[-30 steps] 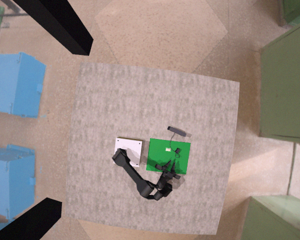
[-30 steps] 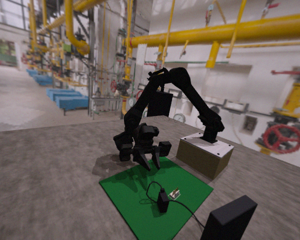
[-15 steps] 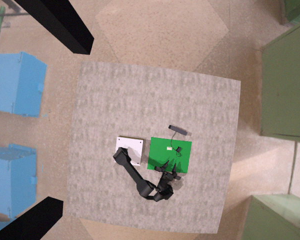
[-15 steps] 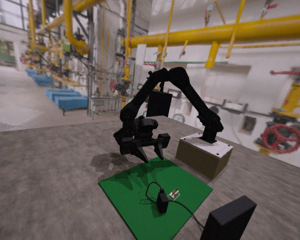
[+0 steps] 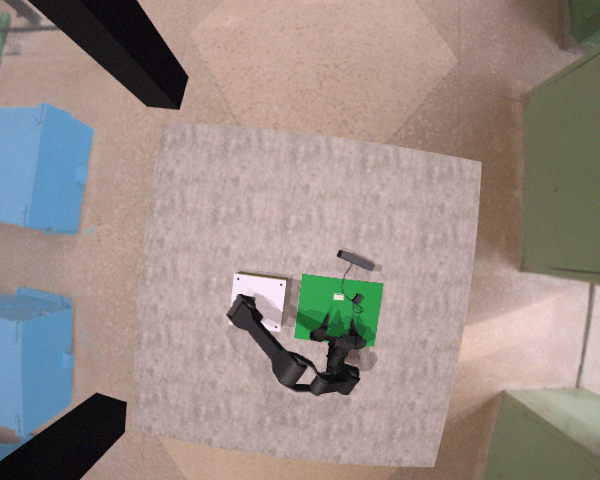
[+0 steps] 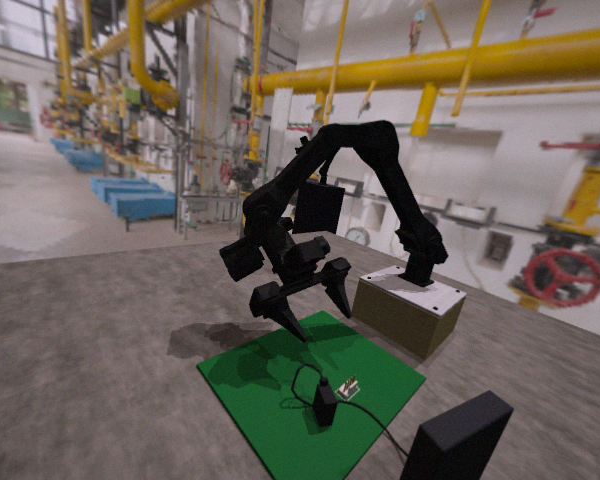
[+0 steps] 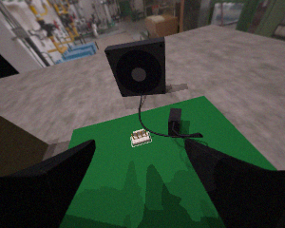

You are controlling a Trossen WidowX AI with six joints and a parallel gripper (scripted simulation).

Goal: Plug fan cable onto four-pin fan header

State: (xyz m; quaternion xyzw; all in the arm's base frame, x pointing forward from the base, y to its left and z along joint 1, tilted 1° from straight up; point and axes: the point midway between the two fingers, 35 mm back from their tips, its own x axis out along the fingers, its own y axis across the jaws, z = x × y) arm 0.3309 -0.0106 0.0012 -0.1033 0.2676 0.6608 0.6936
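Right now my gripper tip is 6 cm short of the black fan plug, 6 cm to the right of it and 6 cm above it. From my gripper tip the other things lie so: black fan (1 cm ahead, 19 cm to the left, 3 cm below); then green board (10 cm below); then four-pin header (1 cm behind, 5 cm to the left, 8 cm below).
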